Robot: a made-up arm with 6 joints. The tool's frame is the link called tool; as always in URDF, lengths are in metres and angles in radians. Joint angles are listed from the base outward. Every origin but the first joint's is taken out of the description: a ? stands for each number. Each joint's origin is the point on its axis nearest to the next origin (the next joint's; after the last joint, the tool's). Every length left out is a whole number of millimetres.
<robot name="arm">
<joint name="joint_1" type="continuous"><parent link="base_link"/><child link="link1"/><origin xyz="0.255 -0.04 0.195" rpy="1.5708 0 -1.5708"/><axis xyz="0 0 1"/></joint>
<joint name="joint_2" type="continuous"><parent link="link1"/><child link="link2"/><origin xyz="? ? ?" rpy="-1.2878 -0.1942 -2.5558"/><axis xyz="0 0 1"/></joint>
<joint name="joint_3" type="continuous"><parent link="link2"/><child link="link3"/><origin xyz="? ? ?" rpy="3.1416 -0.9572 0"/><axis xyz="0 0 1"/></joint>
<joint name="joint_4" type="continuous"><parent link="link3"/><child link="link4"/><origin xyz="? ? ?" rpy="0.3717 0.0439 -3.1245"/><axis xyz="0 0 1"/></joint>
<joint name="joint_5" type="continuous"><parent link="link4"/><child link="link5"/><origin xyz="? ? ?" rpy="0.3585 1.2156 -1.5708"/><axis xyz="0 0 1"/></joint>
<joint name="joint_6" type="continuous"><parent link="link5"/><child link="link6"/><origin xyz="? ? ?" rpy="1.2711 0.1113 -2.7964"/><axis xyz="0 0 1"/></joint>
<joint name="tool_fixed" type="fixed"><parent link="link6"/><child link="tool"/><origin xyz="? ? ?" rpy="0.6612 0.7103 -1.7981"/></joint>
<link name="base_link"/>
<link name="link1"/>
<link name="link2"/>
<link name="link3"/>
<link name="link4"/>
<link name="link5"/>
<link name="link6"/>
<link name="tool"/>
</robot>
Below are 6 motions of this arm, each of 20 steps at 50 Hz.
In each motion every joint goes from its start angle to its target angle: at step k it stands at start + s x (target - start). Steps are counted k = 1, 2, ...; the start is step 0. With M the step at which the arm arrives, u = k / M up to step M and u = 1 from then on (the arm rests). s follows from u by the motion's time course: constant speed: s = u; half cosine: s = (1 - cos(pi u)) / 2; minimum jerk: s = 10 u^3 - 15 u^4 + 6 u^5.
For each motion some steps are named. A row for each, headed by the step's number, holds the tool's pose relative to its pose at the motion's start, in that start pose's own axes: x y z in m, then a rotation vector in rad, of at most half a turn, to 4 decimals.
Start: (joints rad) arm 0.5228 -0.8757 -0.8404 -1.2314 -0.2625 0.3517
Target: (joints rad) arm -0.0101 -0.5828 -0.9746 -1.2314 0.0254 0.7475
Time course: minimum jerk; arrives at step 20
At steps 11, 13, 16, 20:
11: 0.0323 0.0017 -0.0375 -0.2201 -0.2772 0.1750
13: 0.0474 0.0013 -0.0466 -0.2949 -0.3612 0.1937
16: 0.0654 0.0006 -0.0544 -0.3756 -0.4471 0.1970
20: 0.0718 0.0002 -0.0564 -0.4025 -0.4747 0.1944

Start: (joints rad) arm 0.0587 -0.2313 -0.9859 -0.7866 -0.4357 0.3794
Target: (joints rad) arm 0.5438 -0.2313 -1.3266 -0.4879 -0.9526 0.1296
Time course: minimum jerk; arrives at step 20
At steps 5, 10, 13, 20:
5: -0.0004 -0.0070 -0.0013 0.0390 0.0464 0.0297
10: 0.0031 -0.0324 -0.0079 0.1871 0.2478 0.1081
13: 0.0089 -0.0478 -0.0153 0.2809 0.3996 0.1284
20: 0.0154 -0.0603 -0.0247 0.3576 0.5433 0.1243

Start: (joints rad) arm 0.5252 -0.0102 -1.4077 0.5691 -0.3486 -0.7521
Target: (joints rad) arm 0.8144 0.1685 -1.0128 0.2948 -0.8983 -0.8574
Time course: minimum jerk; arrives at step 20
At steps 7, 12, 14, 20:
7: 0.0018 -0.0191 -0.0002 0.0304 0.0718 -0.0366
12: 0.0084 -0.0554 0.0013 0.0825 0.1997 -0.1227
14: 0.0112 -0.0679 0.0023 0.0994 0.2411 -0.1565
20: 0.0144 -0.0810 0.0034 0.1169 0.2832 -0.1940

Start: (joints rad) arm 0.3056 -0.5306 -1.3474 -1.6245 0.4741 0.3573
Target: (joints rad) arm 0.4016 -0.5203 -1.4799 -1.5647 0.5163 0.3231
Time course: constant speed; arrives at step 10
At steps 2, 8, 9, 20:
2: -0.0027 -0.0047 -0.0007 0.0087 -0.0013 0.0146
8: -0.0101 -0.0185 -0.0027 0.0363 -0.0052 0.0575
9: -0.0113 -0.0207 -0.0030 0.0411 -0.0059 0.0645
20: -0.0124 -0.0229 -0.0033 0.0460 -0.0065 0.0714

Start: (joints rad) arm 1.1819 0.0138 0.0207 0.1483 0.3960 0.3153
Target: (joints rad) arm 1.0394 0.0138 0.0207 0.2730 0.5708 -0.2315
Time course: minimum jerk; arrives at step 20
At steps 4, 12, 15, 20:
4: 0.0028 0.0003 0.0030 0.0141 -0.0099 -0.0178
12: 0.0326 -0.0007 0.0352 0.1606 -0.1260 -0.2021
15: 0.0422 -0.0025 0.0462 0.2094 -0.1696 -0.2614
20: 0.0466 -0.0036 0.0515 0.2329 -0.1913 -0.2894

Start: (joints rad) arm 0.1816 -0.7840 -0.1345 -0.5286 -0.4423 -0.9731
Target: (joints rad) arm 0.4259 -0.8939 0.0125 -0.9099 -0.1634 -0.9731
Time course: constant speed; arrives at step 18
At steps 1, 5, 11, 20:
1: -0.0024 -0.0020 0.0004 -0.0038 -0.0140 0.0120
5: -0.0124 -0.0099 0.0016 -0.0190 -0.0713 0.0597
11: -0.0277 -0.0219 0.0025 -0.0414 -0.1606 0.1311
20: -0.0459 -0.0360 0.0018 -0.0672 -0.2698 0.2145

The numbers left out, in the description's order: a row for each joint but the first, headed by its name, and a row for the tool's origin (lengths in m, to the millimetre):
joint_2: -0.165 0.239 0
joint_3: 0.013 0.075 0
joint_4: 0.155 -0.005 0
joint_5: 0.067 -0.029 0
joint_6: 0.055 0.124 0
tool: 0.092 -0.039 0

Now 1 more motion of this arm.
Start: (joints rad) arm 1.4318 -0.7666 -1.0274 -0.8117 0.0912 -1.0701
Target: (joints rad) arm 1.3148 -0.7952 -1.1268 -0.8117 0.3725 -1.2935
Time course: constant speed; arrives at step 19
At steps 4, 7, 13, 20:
4: -0.0042 0.0034 0.0025 0.0505 -0.0635 0.0004
7: -0.0075 0.0058 0.0044 0.0893 -0.1113 0.0005
13: -0.0148 0.0101 0.0082 0.1687 -0.2071 0.0000
20: -0.0230 0.0138 0.0118 0.2505 -0.3033 -0.0009

